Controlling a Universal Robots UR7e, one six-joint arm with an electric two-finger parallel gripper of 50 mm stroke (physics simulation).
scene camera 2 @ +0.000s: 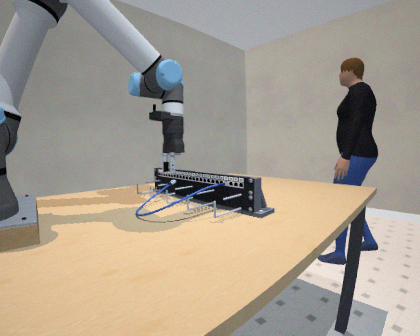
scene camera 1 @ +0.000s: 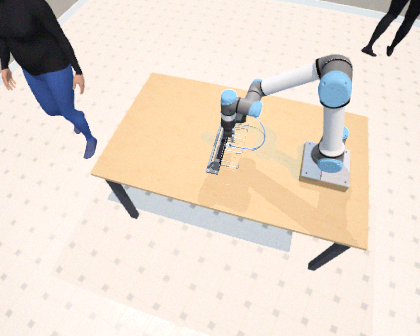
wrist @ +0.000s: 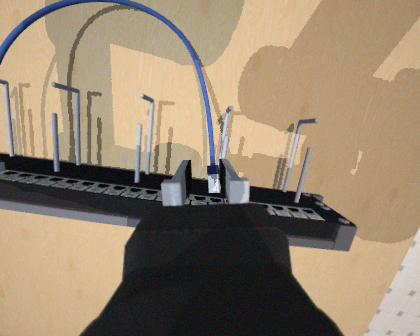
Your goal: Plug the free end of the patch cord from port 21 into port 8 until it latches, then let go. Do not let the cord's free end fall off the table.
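Frame: origin at the arm's base, x ahead, y left, z up, level; millimetres.
Where they show: gripper, fingertip midpoint: (scene camera 2: 168,171) (scene camera 1: 232,139) (wrist: 205,170).
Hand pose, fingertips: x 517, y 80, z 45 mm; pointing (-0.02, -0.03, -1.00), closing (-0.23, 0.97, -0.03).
After its pixels a point has its place.
The patch panel (scene camera 1: 218,155) @[x 558, y 205, z 44 mm] (scene camera 2: 258,186) @[x 593, y -241, z 23 mm] (wrist: 320,231) @[x 556, y 210, z 44 mm] stands on the table with a row of ports along its upper front. The blue cord (scene camera 1: 264,137) @[x 351, y -60, z -42 mm] (scene camera 2: 165,207) @[x 385, y -128, z -15 mm] (wrist: 192,50) @[x 387, y 34, z -46 mm] arches out in front of it; one end meets the port row in scene camera 2. Its free end, a clear plug with a dark blue boot (scene camera 2: 173,182) @[x 539, y 89, z 4 mm] (wrist: 213,181) @[x 535, y 93, z 10 mm], points toward the panel. My gripper (scene camera 1: 229,138) @[x 517, y 80, z 45 mm] (scene camera 2: 169,169) @[x 517, y 80, z 45 mm] (wrist: 205,170) @[x 517, y 80, z 45 mm] is partly open, pointing down at the panel. In the wrist view the plug shows between the fingers, nearer the right one, with a gap at the left. Port numbers are unreadable.
Thin metal cable hooks (scene camera 2: 215,209) @[x 473, y -207, z -20 mm] (wrist: 77,125) @[x 510, y -100, z -38 mm] (wrist: 295,150) @[x 482, y 198, z -37 mm] stick out from the panel front on both sides of the plug. The table (scene camera 1: 150,135) @[x 1019, y 127, z -55 mm] (scene camera 2: 125,280) @[x 218, y -303, z -55 mm] carries the panel and the robot base (scene camera 1: 325,175) @[x -18, y 128, z 8 mm] (scene camera 2: 20,225) @[x 84, y -89, z -11 mm]. A person (scene camera 1: 47,65) (scene camera 2: 356,125) stands beyond the table.
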